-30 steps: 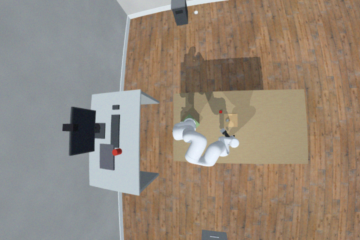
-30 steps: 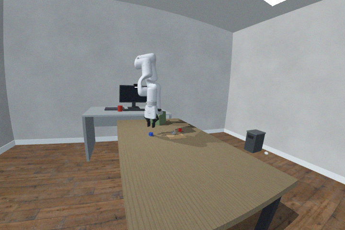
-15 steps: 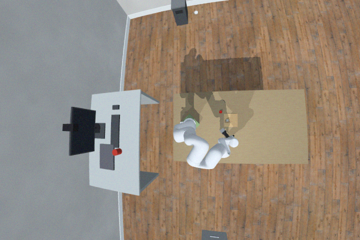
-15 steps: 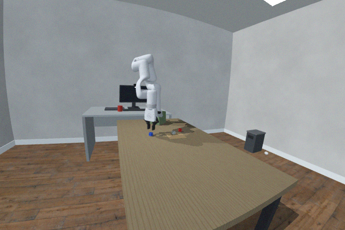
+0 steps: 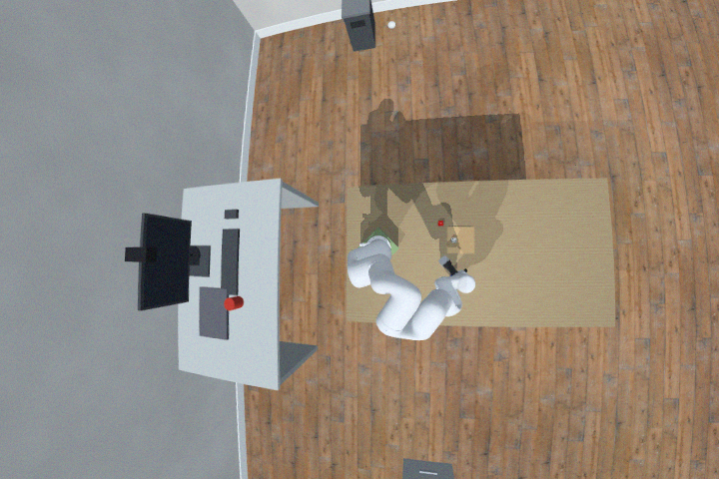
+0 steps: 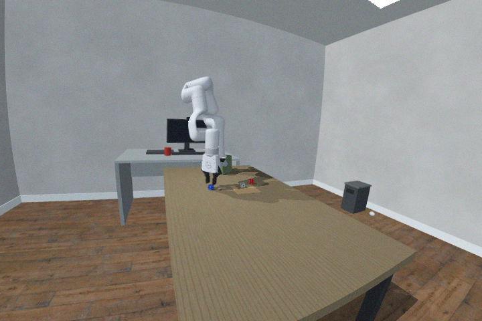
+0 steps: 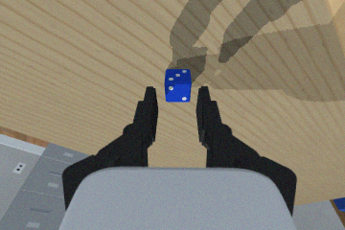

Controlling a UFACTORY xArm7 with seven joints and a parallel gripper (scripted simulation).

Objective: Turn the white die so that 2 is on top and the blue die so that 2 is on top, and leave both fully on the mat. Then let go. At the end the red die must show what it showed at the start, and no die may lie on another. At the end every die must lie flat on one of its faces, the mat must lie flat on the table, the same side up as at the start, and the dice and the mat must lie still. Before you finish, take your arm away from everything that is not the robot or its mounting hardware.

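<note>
My hand is 4 cm above the blue die. Also, from my hand: red die (8 cm behind, 28 cm to the left, 4 cm below); white die (1 cm behind, 19 cm to the left, 4 cm below); tan mat (3 cm ahead, 20 cm to the left, 5 cm below).
</note>
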